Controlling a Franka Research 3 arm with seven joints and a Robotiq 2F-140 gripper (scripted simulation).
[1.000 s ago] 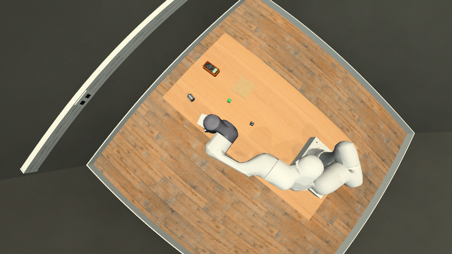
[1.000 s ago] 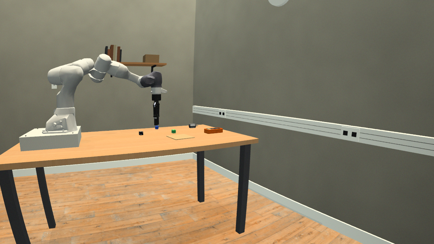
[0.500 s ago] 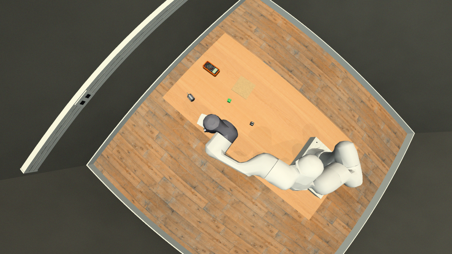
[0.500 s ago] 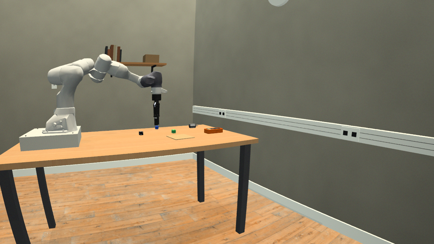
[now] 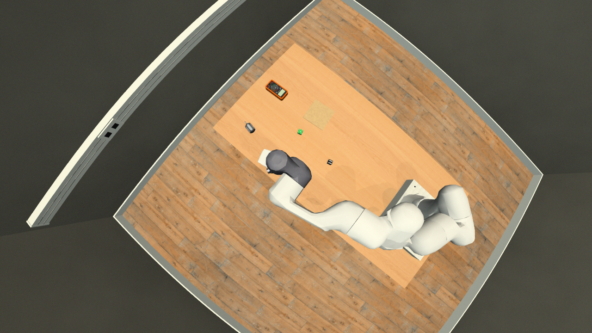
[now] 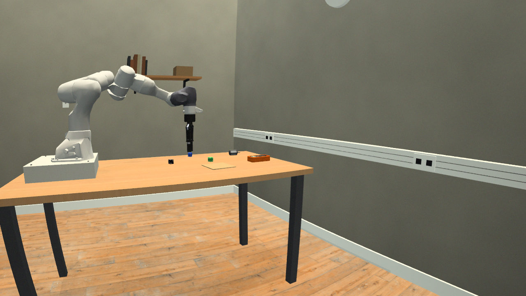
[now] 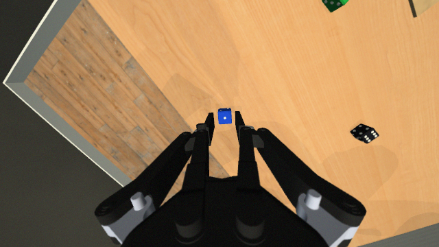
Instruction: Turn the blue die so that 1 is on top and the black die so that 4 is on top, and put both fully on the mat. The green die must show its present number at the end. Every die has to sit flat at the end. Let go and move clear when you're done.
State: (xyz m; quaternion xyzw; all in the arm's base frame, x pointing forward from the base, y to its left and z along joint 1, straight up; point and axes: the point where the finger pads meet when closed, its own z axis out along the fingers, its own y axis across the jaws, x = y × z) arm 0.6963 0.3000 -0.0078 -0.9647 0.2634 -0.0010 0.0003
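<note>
The blue die lies 5 cm below my hand. Also, from my hand: green die: 23 cm to the right, 6 cm ahead, 5 cm below; then grey gadget: 30 cm ahead, 7 cm to the right, 5 cm below; then black die: 21 cm to the right, 18 cm behind, 5 cm below.
</note>
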